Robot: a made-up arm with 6 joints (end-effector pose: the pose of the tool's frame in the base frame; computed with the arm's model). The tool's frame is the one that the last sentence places.
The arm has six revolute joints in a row. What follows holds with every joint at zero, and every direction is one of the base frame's.
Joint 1 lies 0.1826 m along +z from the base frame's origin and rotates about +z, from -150 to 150 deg.
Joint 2 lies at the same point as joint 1 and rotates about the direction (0.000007, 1, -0.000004), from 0 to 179.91 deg.
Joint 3 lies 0.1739 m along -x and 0.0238 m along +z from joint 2 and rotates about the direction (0.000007, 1, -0.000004), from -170 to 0 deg.
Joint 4 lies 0.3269 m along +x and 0.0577 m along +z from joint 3 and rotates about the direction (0.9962, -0.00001, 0.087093), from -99.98 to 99.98 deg.
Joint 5 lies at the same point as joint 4 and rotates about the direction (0.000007, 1, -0.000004), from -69.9 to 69.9 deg.
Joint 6 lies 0.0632 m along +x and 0.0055 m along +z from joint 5 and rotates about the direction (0.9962, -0.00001, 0.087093), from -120 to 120 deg.
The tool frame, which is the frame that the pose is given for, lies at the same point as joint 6; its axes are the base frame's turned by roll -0.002, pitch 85.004 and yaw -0.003 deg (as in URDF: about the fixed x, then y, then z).
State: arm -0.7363 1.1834 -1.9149 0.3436 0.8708 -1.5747
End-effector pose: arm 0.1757 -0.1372 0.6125 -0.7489 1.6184 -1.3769
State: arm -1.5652 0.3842 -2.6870 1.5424 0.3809 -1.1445
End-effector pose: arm 0.0210 0.4564 0.5151 -0.9257 -0.1558 -1.2426
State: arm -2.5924 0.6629 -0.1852 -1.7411 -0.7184 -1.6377
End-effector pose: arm -0.1797 -0.1582 0.1846 1.2246 -1.6917 0.8959
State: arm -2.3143 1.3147 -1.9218 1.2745 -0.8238 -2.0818
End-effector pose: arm -0.1945 -0.1458 0.6288 -1.2801 0.0884 2.5257
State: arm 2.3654 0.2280 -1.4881 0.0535 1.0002 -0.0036
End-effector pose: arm 0.0404 -0.0437 0.5956 -1.4304 0.5526 2.0462
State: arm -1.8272 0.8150 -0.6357 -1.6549 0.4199 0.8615
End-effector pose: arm -0.0980 -0.2719 0.3208 1.4629 1.6976 -2.1304
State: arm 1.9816 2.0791 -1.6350 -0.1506 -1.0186 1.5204
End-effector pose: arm -0.1972 0.4325 0.2730 0.4960 -1.1732 -2.5313
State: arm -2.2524 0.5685 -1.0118 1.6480 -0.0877 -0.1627
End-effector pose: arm -0.1250 -0.1453 0.5202 1.0024 -0.3932 -0.7393
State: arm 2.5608 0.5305 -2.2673 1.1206 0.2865 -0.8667
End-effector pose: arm 0.2056 -0.1543 0.6649 0.0176 -0.4026 2.7563
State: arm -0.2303 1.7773 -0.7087 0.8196 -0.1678 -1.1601
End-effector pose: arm 0.2978 -0.0777 0.0412 -0.0892 2.4690 -0.4037
